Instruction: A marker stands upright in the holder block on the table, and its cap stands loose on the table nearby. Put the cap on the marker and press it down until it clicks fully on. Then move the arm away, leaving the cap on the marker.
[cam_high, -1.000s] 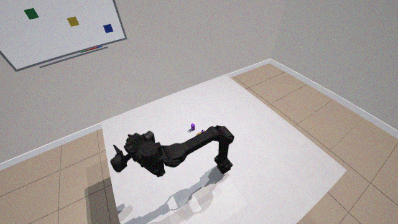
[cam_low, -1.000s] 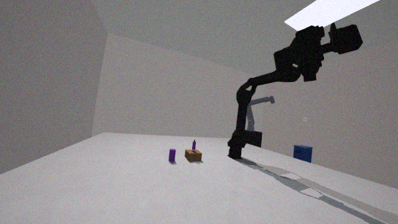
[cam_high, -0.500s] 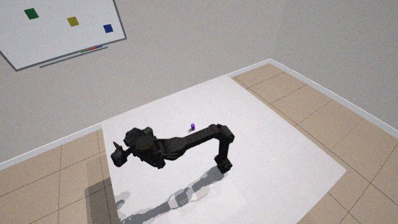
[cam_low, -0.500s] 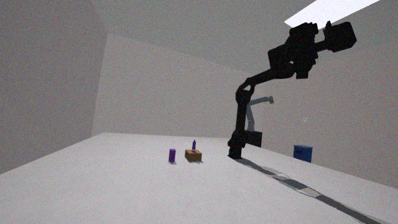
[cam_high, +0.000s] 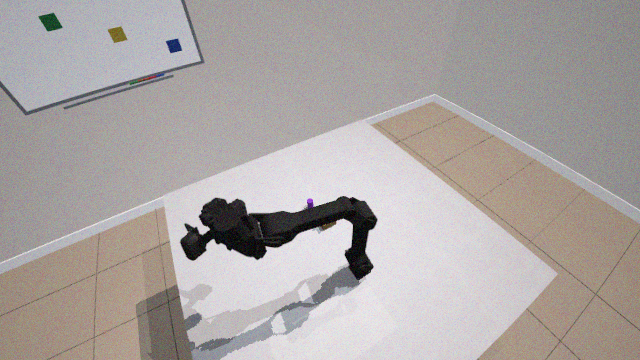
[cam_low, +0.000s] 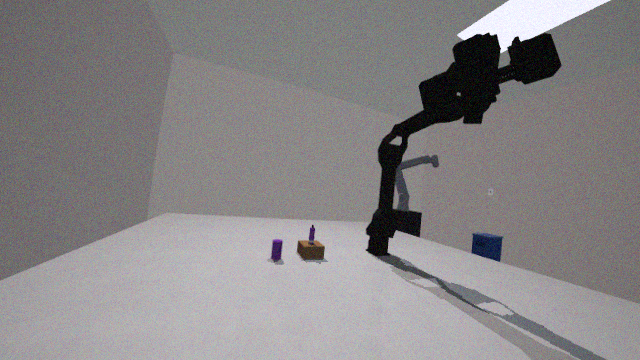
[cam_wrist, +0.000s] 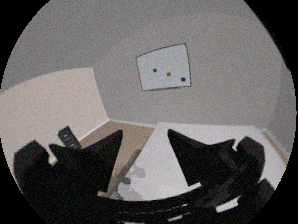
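Right now the purple cap is 17 cm ahead of my gripper tip, 41 cm to the right of it and 39 cm below it. Round my gripper tip: tan holder block (6 cm ahead, 43 cm to the right, 40 cm below).
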